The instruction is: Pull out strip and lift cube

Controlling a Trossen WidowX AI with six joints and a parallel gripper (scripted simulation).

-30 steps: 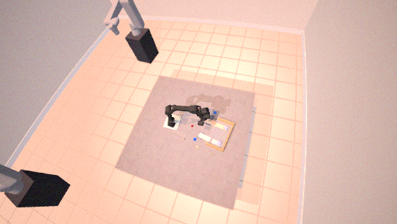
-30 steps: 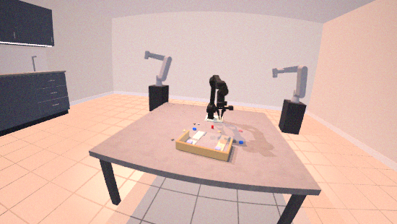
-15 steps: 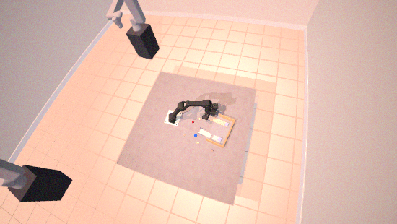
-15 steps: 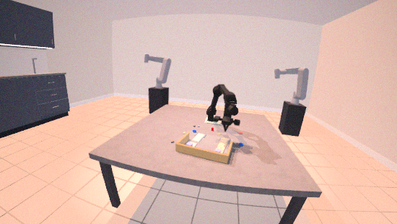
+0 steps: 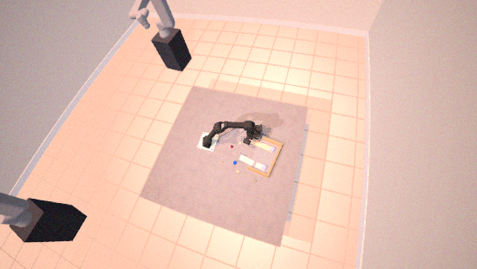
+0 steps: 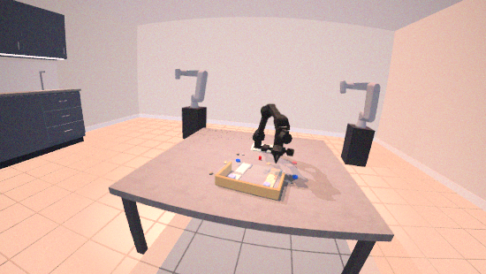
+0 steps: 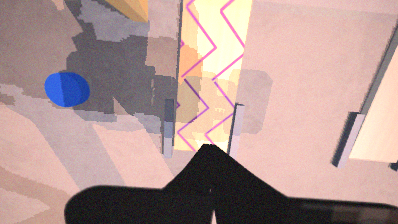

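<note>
Right now my gripper tip is 100 mm short of the strip, 50 mm above it and 10 mm to the left of it. Also, from my gripper tip: pink block 180 mm behind, 110 mm to the left, 50 mm below; then red piece 150 mm behind, 120 mm to the right, 50 mm below.
</note>
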